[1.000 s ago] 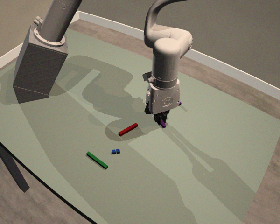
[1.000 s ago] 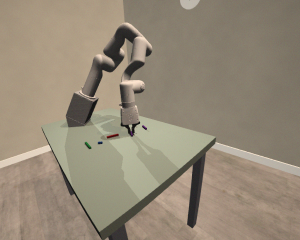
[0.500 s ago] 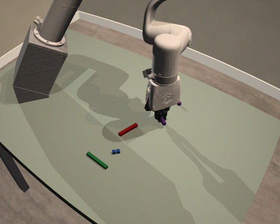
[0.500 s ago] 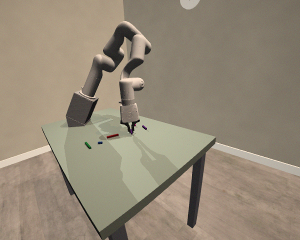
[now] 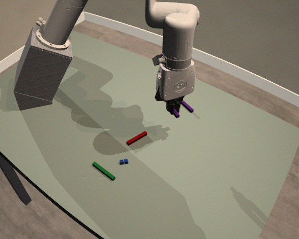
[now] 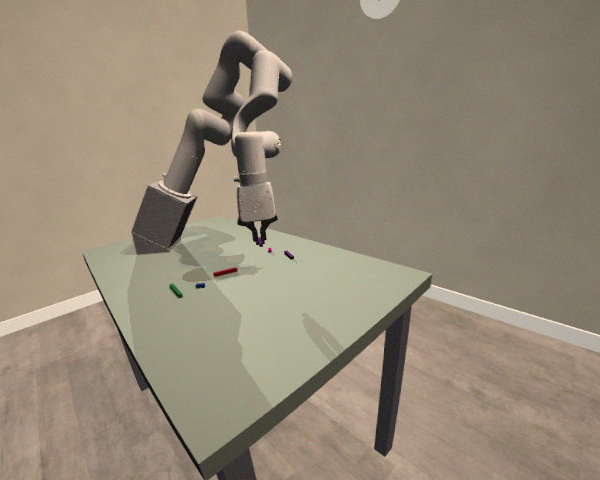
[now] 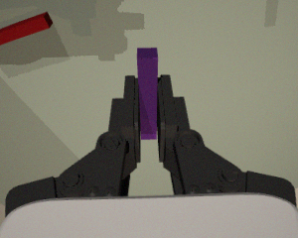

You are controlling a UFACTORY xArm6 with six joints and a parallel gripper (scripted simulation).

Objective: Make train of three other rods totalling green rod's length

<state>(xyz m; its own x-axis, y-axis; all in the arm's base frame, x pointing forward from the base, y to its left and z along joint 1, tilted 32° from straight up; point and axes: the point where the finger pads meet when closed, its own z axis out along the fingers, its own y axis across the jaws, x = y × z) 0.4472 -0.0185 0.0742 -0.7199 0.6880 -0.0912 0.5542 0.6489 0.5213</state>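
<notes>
The red rod is 70 mm behind my hand, 80 mm to the right of it and 100 mm below it. Also, from my hand: purple rod (20 mm below); green rod (100 mm behind, 230 mm to the right, 100 mm below); magenta rod (80 mm behind, 120 mm to the left, 100 mm below).
</notes>
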